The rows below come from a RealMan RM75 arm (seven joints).
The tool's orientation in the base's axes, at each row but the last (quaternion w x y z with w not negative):
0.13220, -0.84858, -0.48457, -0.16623
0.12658, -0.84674, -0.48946, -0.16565
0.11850, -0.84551, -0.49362, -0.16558
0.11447, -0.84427, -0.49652, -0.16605
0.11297, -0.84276, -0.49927, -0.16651
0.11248, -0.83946, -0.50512, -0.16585
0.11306, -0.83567, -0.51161, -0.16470
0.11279, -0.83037, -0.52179, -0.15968
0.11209, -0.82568, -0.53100, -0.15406
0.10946, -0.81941, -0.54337, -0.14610
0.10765, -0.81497, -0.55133, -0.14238
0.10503, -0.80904, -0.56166, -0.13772
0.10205, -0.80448, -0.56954, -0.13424
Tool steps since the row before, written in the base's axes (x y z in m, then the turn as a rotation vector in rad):
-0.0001, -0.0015, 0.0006, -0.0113, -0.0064, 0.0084
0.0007, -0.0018, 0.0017, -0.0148, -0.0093, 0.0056
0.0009, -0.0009, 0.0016, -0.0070, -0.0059, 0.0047
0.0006, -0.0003, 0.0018, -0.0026, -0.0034, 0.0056
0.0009, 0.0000, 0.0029, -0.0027, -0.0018, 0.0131
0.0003, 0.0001, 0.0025, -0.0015, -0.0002, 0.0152
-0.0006, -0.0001, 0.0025, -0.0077, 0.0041, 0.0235
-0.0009, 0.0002, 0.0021, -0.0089, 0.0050, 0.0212
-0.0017, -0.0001, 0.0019, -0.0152, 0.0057, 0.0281
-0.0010, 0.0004, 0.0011, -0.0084, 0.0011, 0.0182
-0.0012, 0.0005, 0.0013, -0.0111, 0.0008, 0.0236
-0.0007, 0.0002, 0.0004, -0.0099, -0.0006, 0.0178
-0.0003, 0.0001, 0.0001, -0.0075, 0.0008, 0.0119
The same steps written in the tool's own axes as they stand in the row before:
-0.0010, 0.0006, -0.0011, -0.0069, -0.0072, -0.0118
-0.0004, 0.0014, -0.0021, -0.0120, -0.0086, -0.0109
0.0003, 0.0012, -0.0016, -0.0060, -0.0034, -0.0076
0.0007, 0.0006, -0.0017, -0.0017, -0.0008, -0.0068
0.0015, 0.0007, -0.0025, 0.0025, -0.0018, -0.0131
0.0012, 0.0002, -0.0022, 0.0051, -0.0016, -0.0143
0.0006, -0.0005, -0.0024, 0.0093, -0.0092, -0.0214
0.0006, -0.0009, -0.0020, 0.0087, -0.0106, -0.0191
0.0000, -0.0015, -0.0020, 0.0094, -0.0168, -0.0261
0.0004, -0.0011, -0.0010, 0.0044, -0.0085, -0.0176
0.0005, -0.0013, -0.0012, 0.0051, -0.0110, -0.0231
0.0001, -0.0007, -0.0004, 0.0023, -0.0093, -0.0180
0.0000, -0.0003, -0.0001, 0.0023, -0.0075, -0.0117

